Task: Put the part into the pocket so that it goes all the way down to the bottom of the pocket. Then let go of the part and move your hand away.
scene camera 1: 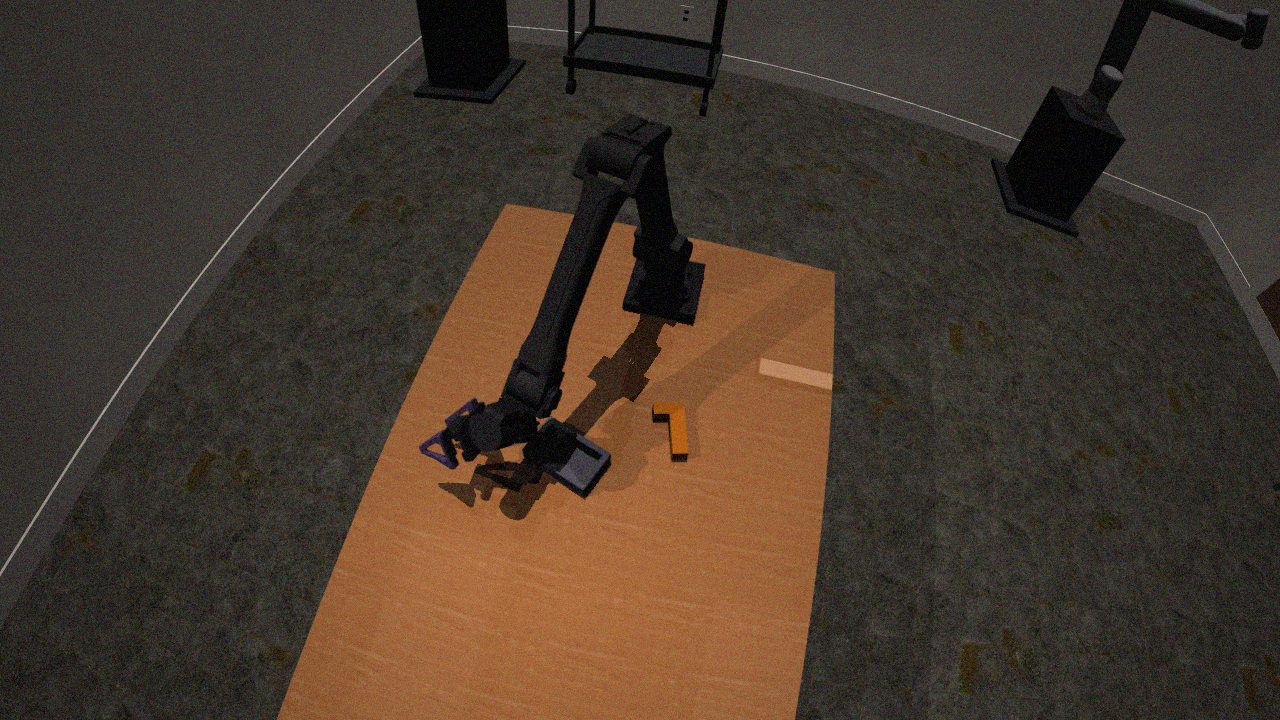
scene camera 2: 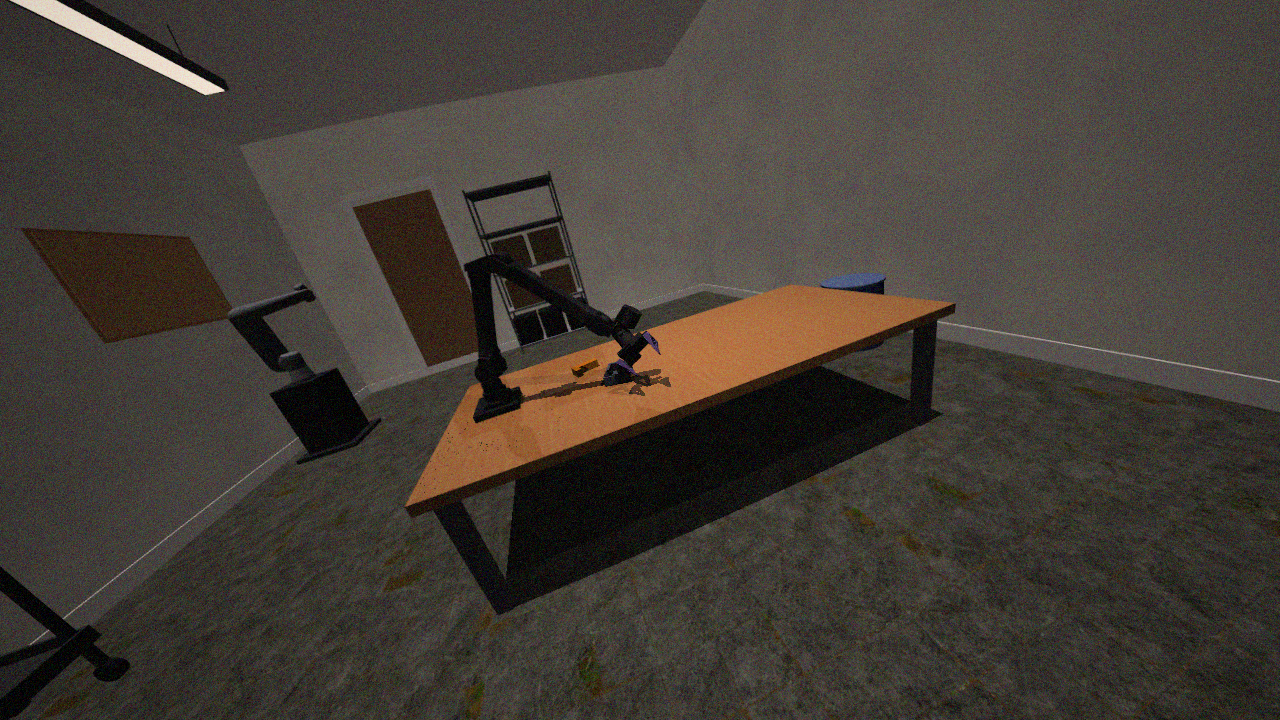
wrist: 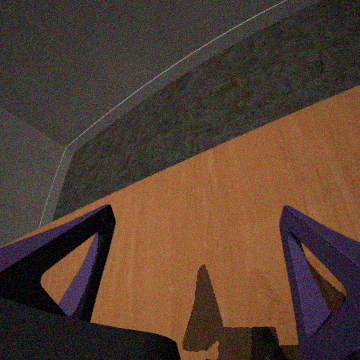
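The part, an orange L-shaped piece, lies flat on the table to the right of the pocket block in scene camera 1. The pocket is in a grey rectangular block with a raised rim. The right part of its floor shows bare; its left end is dark and partly hidden by the wrist and shadow. My gripper is open and empty, its purple fingers wide apart. It is above the table, left of the block in scene camera 1. The part and the block do not show in the wrist view.
The wooden table has its left edge close to my fingers in scene camera 1. The arm's base stands behind the block. Arm shadows fall across the table. A pale strip lies near the right edge.
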